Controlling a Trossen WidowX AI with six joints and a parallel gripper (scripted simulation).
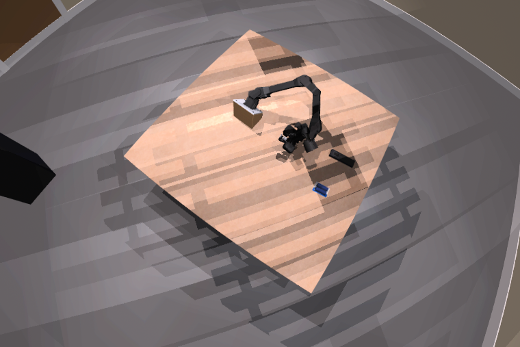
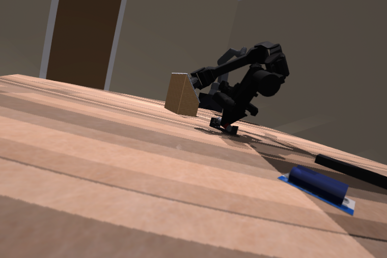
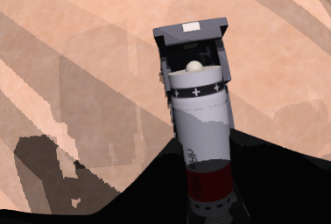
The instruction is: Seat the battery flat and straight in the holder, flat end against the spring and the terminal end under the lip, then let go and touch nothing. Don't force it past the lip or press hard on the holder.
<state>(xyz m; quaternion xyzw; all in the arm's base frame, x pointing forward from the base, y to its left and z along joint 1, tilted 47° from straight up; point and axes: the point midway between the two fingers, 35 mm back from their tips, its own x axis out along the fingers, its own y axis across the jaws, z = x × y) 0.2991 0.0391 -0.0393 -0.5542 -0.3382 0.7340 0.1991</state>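
My gripper tip is now 1 cm below the battery. Round my gripper tip: card: 32 cm ahead, 13 cm to the right, 1 cm below.
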